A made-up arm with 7 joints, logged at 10 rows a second.
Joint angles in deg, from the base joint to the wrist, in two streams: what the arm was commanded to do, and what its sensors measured. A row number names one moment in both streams.
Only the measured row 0 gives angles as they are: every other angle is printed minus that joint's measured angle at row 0.
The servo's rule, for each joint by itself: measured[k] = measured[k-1] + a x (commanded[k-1-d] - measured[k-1]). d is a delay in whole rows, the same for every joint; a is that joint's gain. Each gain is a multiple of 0.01, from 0.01 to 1. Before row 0 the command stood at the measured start. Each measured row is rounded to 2 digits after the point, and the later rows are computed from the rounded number. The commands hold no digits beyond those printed.
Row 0, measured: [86.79 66.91 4.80 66.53 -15.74 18.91 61.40]
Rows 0 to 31, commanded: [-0.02 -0.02 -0.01 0.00 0.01 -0.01 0.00]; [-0.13 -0.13 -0.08 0.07 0.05 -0.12 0.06]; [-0.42 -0.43 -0.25 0.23 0.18 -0.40 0.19]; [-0.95 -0.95 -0.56 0.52 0.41 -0.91 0.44]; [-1.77 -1.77 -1.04 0.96 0.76 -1.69 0.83]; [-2.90 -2.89 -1.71 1.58 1.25 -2.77 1.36]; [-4.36 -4.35 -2.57 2.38 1.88 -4.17 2.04]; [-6.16 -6.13 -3.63 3.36 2.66 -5.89 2.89]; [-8.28 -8.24 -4.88 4.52 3.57 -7.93 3.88]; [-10.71 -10.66 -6.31 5.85 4.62 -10.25 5.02]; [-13.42 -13.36 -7.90 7.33 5.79 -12.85 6.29]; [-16.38 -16.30 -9.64 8.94 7.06 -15.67 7.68]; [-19.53 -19.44 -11.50 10.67 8.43 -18.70 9.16]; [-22.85 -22.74 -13.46 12.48 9.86 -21.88 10.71]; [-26.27 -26.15 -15.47 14.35 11.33 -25.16 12.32]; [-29.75 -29.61 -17.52 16.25 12.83 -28.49 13.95]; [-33.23 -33.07 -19.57 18.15 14.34 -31.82 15.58]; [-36.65 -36.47 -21.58 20.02 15.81 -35.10 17.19]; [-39.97 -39.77 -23.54 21.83 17.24 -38.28 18.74]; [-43.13 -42.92 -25.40 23.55 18.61 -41.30 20.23]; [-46.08 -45.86 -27.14 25.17 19.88 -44.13 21.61]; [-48.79 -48.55 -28.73 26.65 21.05 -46.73 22.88]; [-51.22 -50.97 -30.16 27.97 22.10 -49.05 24.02]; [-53.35 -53.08 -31.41 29.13 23.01 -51.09 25.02]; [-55.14 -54.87 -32.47 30.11 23.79 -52.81 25.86]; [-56.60 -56.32 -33.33 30.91 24.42 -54.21 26.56]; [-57.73 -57.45 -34.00 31.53 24.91 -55.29 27.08]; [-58.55 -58.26 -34.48 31.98 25.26 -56.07 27.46]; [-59.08 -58.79 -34.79 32.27 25.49 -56.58 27.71]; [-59.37 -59.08 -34.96 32.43 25.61 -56.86 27.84]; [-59.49 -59.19 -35.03 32.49 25.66 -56.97 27.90]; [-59.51 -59.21 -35.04 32.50 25.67 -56.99 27.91]
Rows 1 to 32, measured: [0.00 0.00 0.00 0.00 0.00 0.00 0.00]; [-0.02 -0.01 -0.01 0.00 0.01 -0.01 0.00]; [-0.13 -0.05 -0.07 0.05 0.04 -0.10 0.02]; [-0.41 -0.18 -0.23 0.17 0.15 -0.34 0.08]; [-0.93 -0.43 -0.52 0.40 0.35 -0.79 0.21]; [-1.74 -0.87 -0.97 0.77 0.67 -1.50 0.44]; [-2.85 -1.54 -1.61 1.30 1.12 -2.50 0.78]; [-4.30 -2.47 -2.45 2.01 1.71 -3.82 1.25]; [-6.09 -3.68 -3.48 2.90 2.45 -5.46 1.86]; [-8.19 -5.18 -4.70 3.97 3.32 -7.41 2.61]; [-10.61 -6.99 -6.10 5.21 4.33 -9.65 3.50]; [-13.31 -9.09 -7.67 6.61 5.47 -12.18 4.53]; [-16.26 -11.47 -9.38 8.15 6.71 -14.94 5.70]; [-19.40 -14.10 -11.22 9.81 8.05 -17.91 6.98]; [-22.71 -16.95 -13.17 11.57 9.46 -21.05 8.36]; [-26.13 -19.99 -15.17 13.40 10.92 -24.30 9.83]; [-29.61 -23.16 -17.21 15.28 12.41 -27.61 11.35]; [-33.09 -26.43 -19.26 17.17 13.92 -30.94 12.92]; [-36.51 -29.74 -21.28 19.05 15.39 -34.23 14.50]; [-39.83 -33.05 -23.25 20.88 16.83 -37.43 16.07]; [-43.00 -36.31 -25.12 22.64 18.22 -40.49 17.61]; [-45.96 -39.46 -26.88 24.31 19.51 -43.37 19.09]; [-48.68 -42.46 -28.49 25.85 20.71 -46.02 20.49]; [-51.12 -45.27 -29.94 27.25 21.79 -48.41 21.80]; [-53.26 -47.85 -31.22 28.49 22.74 -50.53 22.99]; [-55.06 -50.17 -32.31 29.56 23.56 -52.33 24.05]; [-56.54 -52.20 -33.20 30.45 24.23 -53.82 24.98]; [-57.68 -53.93 -33.90 31.16 24.76 -54.98 25.76]; [-58.52 -55.36 -34.40 31.70 25.15 -55.84 26.39]; [-59.06 -56.49 -34.74 32.08 25.42 -56.42 26.88]; [-59.36 -57.34 -34.93 32.31 25.57 -56.77 27.24]; [-59.48 -57.95 -35.02 32.43 25.64 -56.93 27.48]
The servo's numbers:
d 1
a 0.96 0.33 0.87 0.66 0.78 0.79 0.37

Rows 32 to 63, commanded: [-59.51 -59.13 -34.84 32.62 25.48 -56.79 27.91]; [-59.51 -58.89 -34.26 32.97 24.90 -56.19 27.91]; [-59.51 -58.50 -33.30 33.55 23.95 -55.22 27.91]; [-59.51 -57.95 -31.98 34.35 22.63 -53.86 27.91]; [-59.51 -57.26 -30.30 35.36 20.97 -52.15 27.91]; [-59.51 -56.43 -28.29 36.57 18.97 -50.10 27.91]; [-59.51 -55.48 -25.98 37.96 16.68 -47.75 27.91]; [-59.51 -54.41 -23.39 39.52 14.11 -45.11 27.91]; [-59.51 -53.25 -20.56 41.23 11.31 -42.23 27.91]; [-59.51 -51.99 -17.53 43.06 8.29 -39.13 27.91]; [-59.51 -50.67 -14.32 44.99 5.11 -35.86 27.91]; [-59.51 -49.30 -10.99 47.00 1.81 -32.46 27.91]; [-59.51 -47.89 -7.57 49.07 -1.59 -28.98 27.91]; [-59.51 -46.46 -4.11 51.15 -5.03 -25.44 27.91]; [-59.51 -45.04 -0.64 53.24 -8.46 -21.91 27.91]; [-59.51 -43.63 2.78 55.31 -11.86 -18.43 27.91]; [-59.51 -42.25 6.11 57.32 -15.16 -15.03 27.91]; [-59.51 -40.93 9.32 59.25 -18.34 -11.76 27.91]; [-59.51 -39.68 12.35 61.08 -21.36 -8.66 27.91]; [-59.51 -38.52 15.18 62.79 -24.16 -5.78 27.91]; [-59.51 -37.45 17.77 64.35 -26.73 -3.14 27.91]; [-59.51 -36.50 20.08 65.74 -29.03 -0.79 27.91]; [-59.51 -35.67 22.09 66.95 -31.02 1.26 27.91]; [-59.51 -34.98 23.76 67.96 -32.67 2.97 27.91]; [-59.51 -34.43 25.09 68.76 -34.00 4.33 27.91]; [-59.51 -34.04 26.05 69.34 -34.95 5.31 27.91]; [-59.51 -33.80 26.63 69.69 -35.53 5.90 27.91]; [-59.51 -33.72 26.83 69.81 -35.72 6.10 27.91]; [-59.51 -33.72 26.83 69.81 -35.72 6.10 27.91]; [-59.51 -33.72 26.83 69.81 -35.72 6.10 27.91]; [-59.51 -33.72 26.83 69.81 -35.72 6.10 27.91]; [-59.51 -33.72 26.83 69.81 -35.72 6.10 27.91]
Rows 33 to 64, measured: [-59.51 -58.37 -35.04 32.48 25.66 -56.98 27.64]; [-59.51 -58.62 -34.87 32.57 25.52 -56.83 27.74]; [-59.51 -58.71 -34.34 32.83 25.04 -56.32 27.80]; [-59.51 -58.64 -33.44 33.31 24.19 -55.45 27.84]; [-59.51 -58.41 -32.17 34.00 22.97 -54.19 27.87]; [-59.51 -58.03 -30.54 34.90 21.41 -52.58 27.88]; [-59.51 -57.50 -28.58 36.00 19.51 -50.62 27.89]; [-59.51 -56.83 -26.32 37.29 17.30 -48.35 27.90]; [-59.51 -56.03 -23.77 38.76 14.81 -45.79 27.90]; [-59.51 -55.11 -20.98 40.39 12.08 -42.98 27.90]; [-59.51 -54.08 -17.98 42.15 9.12 -39.94 27.90]; [-59.51 -52.95 -14.80 44.02 5.99 -36.72 27.90]; [-59.51 -51.75 -11.49 45.99 2.73 -33.35 27.90]; [-59.51 -50.48 -8.08 48.02 -0.64 -29.90 27.90]; [-59.51 -49.15 -4.63 50.09 -4.06 -26.38 27.90]; [-59.51 -47.79 -1.16 52.17 -7.49 -22.85 27.90]; [-59.51 -46.42 2.27 54.24 -10.90 -19.36 27.90]; [-59.51 -45.04 5.61 56.27 -14.22 -15.94 27.90]; [-59.51 -43.68 8.84 58.24 -17.43 -12.64 27.90]; [-59.51 -42.36 11.89 60.11 -20.50 -9.50 27.90]; [-59.51 -41.09 14.75 61.88 -23.35 -6.56 27.90]; [-59.51 -39.89 17.38 63.51 -25.99 -3.86 27.90]; [-59.51 -38.77 19.73 64.98 -28.36 -1.43 27.90]; [-59.51 -37.75 21.78 66.28 -30.43 0.70 27.90]; [-59.51 -36.84 23.50 67.39 -32.18 2.49 27.90]; [-59.51 -36.04 24.88 68.29 -33.60 3.94 27.90]; [-59.51 -35.38 25.90 68.98 -34.65 5.02 27.90]; [-59.51 -34.86 26.54 69.45 -35.34 5.72 27.90]; [-59.51 -34.48 26.79 69.69 -35.64 6.02 27.90]; [-59.51 -34.23 26.82 69.77 -35.70 6.08 27.90]; [-59.51 -34.06 26.83 69.80 -35.72 6.10 27.90]; [-59.51 -33.95 26.83 69.81 -35.72 6.10 27.90]
